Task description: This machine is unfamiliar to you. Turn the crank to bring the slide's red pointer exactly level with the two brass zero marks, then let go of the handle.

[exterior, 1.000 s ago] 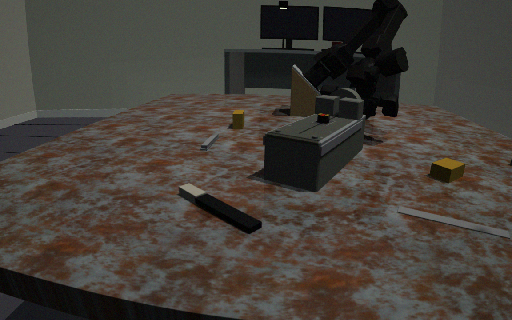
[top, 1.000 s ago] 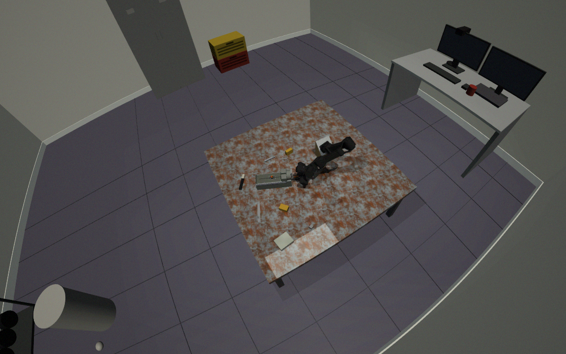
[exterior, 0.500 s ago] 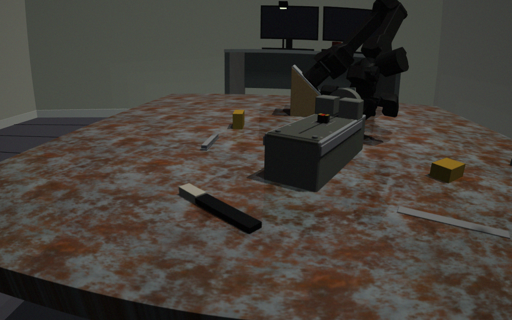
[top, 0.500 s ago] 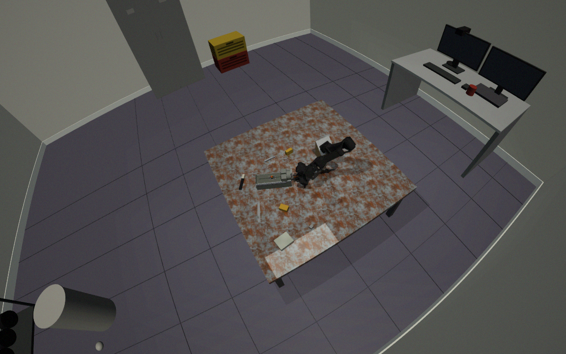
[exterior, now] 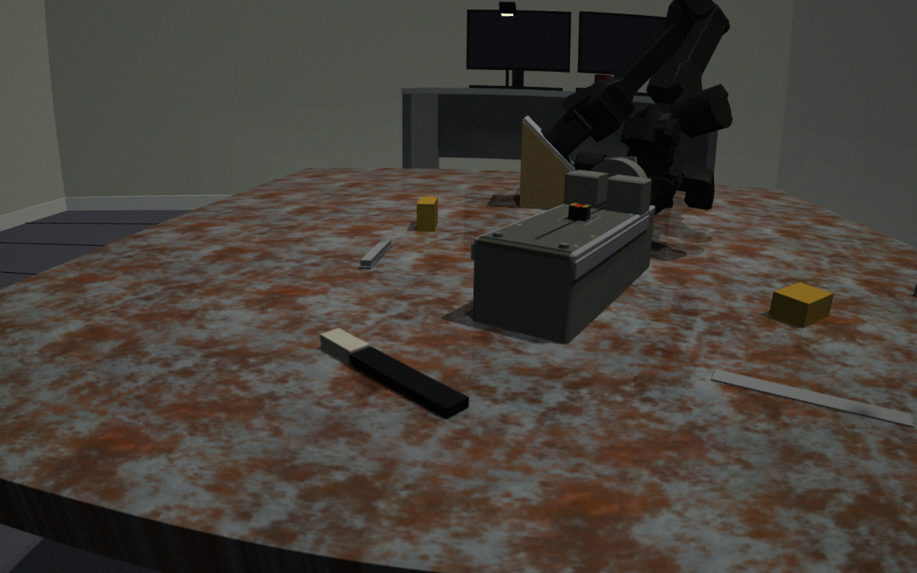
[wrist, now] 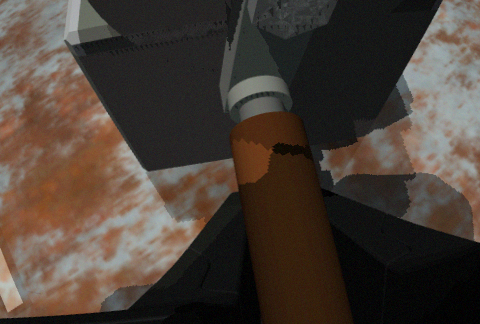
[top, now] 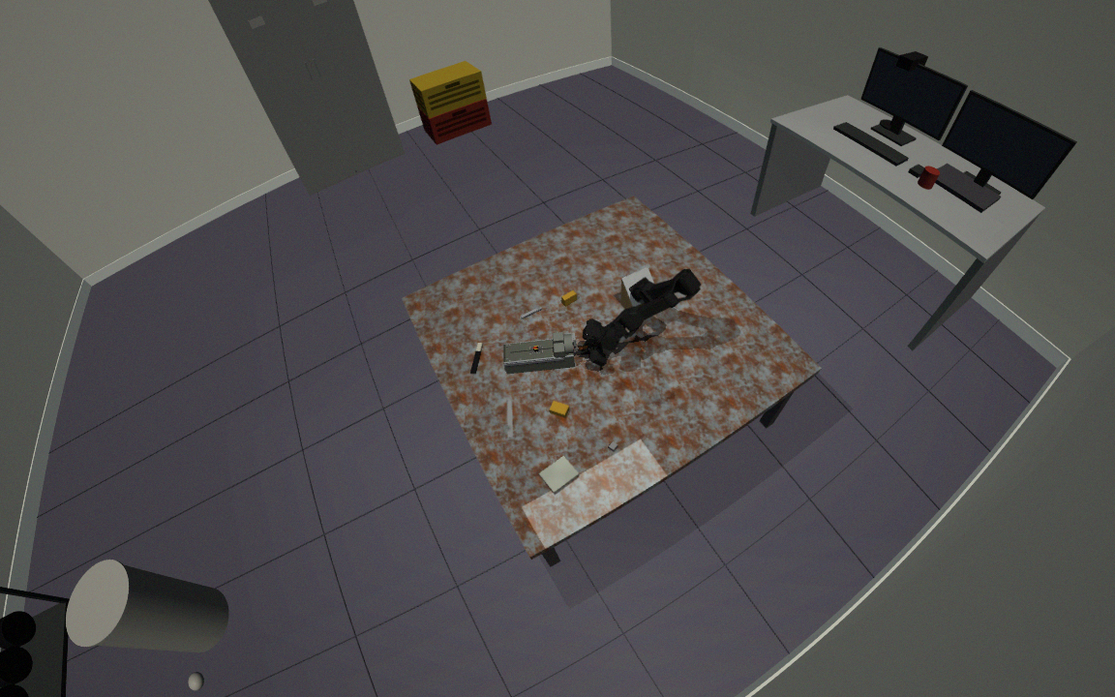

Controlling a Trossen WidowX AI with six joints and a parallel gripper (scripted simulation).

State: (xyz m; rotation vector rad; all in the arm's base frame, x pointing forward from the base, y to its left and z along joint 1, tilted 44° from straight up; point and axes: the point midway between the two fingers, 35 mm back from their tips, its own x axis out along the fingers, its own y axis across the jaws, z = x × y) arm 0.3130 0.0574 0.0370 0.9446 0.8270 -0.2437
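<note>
Now: gripper tip 30 mm below the brown crank handle, 10 mm to the right of it and 10 mm past it. From my gripper tip the other things lie so: red pointer: 140 mm ahead, 90 mm to the right, 50 mm above; small grey bar: 310 mm to the right, 30 mm below, 30 mm ahead; grey strip: 360 mm ahead, 60 mm to the left, 30 mm below.
</note>
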